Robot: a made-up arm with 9 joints.
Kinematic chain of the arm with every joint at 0, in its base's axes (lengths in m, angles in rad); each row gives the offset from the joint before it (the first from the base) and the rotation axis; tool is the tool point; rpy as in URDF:
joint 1: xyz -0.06 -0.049 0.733 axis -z
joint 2: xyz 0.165 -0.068 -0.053 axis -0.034 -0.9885 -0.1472
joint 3: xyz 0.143 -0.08 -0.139 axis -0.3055 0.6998 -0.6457
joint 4: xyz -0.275 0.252 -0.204 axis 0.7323 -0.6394 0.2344
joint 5: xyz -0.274 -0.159 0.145 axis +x
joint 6: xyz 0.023 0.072 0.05 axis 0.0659 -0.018 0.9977
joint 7: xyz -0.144 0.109 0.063 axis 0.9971 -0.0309 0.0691
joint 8: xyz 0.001 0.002 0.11 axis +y
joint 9: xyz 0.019 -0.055 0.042 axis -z
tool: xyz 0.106 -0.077 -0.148 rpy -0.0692 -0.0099 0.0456
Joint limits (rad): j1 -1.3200..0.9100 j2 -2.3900..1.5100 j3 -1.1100..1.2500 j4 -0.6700..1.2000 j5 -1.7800..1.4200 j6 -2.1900..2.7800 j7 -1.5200..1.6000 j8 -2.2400..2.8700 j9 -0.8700..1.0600
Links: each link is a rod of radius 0.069 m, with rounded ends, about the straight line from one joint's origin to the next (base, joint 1, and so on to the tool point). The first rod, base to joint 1, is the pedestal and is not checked.
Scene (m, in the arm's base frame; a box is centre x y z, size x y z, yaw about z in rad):
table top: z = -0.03
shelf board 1: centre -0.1 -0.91 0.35 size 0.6 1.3 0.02 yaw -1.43
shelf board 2: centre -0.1 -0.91 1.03 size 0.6 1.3 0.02 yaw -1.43
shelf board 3: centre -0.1 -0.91 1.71 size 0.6 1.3 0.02 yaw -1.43
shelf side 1: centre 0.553 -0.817 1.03 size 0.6 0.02 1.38 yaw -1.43
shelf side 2: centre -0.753 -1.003 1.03 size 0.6 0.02 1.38 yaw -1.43
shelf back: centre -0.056 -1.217 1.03 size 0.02 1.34 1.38 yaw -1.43
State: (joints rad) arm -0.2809 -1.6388 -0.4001 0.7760 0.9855 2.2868 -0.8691 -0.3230 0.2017
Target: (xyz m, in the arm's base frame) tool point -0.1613 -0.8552 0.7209
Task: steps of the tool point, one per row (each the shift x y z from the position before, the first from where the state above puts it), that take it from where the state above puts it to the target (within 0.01 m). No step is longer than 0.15 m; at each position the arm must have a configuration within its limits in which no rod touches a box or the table.
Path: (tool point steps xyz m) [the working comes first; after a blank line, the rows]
Joints at the target: -0.6482 -1.6663 -0.6726 0.8478 0.9350 2.0518 -1.1666 -0.8162 0.0278
Straight joint move there: clear.

1: 0.0332 -0.1054 -0.0521
2: 0.0469 -0.0938 -0.0567

